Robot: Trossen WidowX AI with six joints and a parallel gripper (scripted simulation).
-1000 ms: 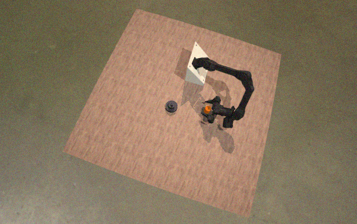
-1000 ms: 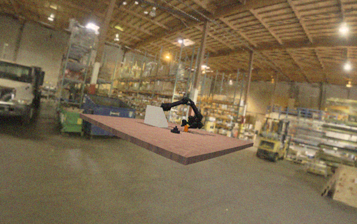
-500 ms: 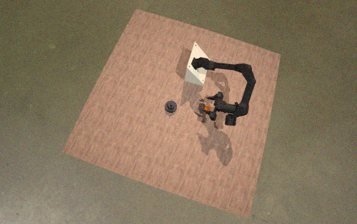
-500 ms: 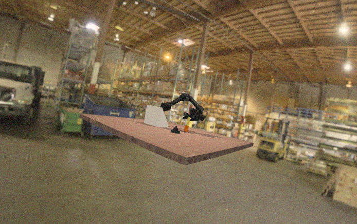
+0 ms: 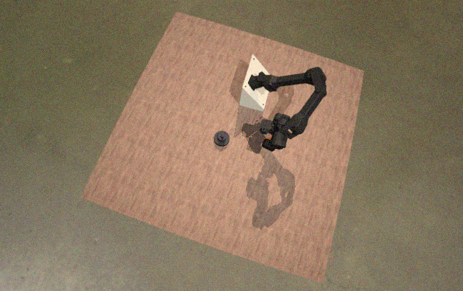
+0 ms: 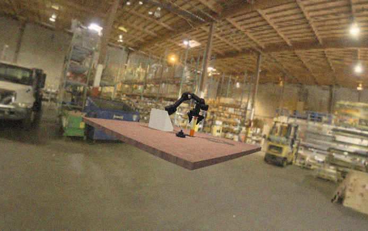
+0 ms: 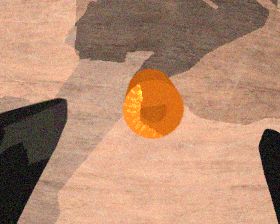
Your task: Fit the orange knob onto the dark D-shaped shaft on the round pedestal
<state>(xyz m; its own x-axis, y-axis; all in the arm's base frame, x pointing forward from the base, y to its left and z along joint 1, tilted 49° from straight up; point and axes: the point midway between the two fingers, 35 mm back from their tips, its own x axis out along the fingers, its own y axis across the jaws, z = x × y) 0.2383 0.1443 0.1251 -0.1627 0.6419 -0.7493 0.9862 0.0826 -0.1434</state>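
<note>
The orange knob lies 1 cm to the left of my gripper tip and 9 cm below it. From my gripper tip the other things lie so: dark D-shaped shaft (7 cm ahead, 23 cm to the right, 9 cm below).
</note>
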